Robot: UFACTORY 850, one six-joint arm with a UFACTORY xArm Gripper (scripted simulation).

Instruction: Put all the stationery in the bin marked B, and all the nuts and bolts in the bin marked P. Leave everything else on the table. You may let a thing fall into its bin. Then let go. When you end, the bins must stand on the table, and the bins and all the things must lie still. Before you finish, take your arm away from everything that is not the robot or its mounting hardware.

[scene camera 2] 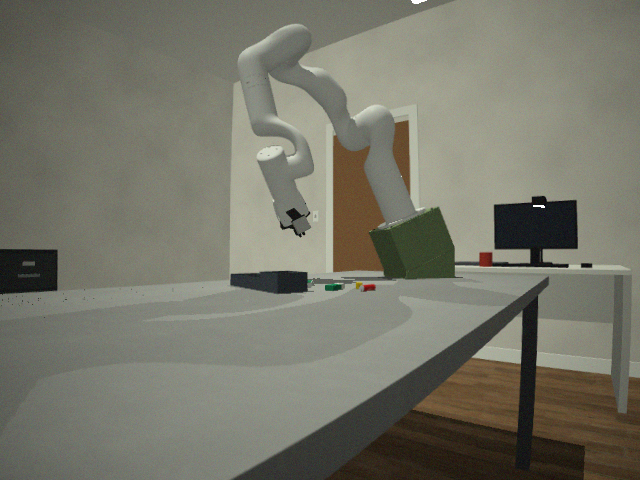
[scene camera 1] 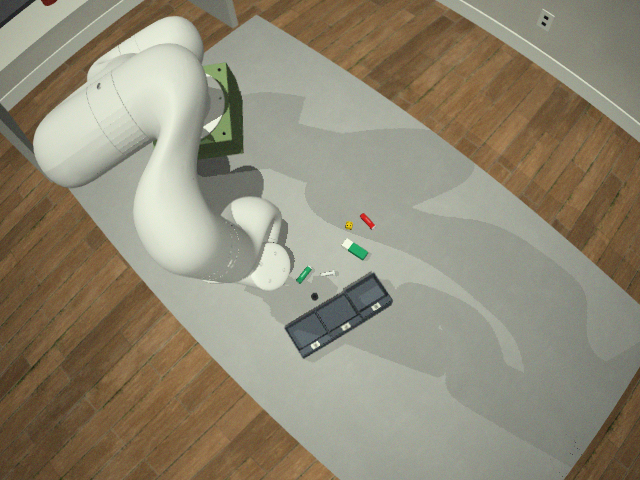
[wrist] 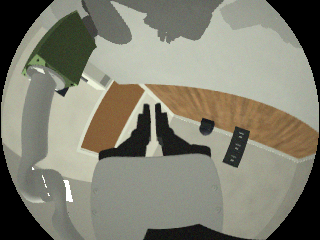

Note:
The pictures show: the gripper and a dark bin row.
The gripper shows as well in the wrist view.

